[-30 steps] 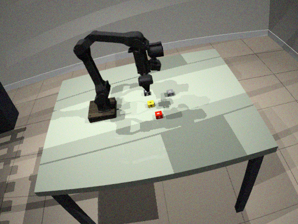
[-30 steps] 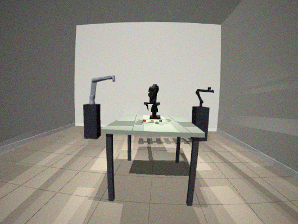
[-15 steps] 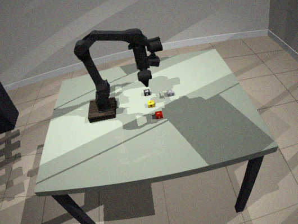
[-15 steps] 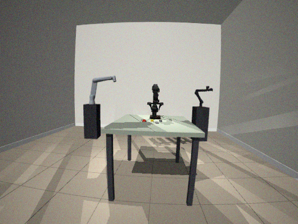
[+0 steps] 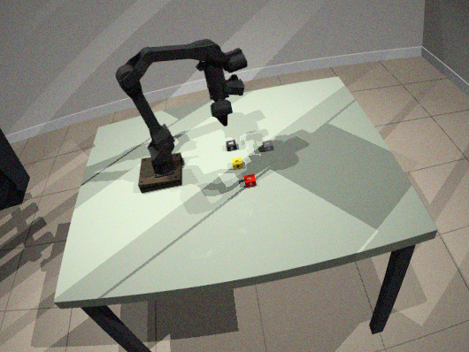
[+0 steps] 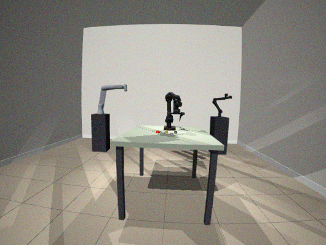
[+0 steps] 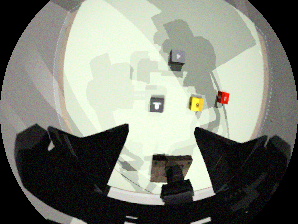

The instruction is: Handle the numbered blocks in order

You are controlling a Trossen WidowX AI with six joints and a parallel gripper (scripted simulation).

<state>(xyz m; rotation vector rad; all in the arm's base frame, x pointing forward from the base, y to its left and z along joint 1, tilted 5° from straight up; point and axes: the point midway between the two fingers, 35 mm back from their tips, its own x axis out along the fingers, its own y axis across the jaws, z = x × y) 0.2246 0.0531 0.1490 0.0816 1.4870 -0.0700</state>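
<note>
The red block is 20 mm ahead of my gripper tip, 190 mm to the right of it and 120 mm below it. Round my gripper tip: yellow block (100 mm to the right, 120 mm below); then black block (10 mm to the left, 120 mm below).
</note>
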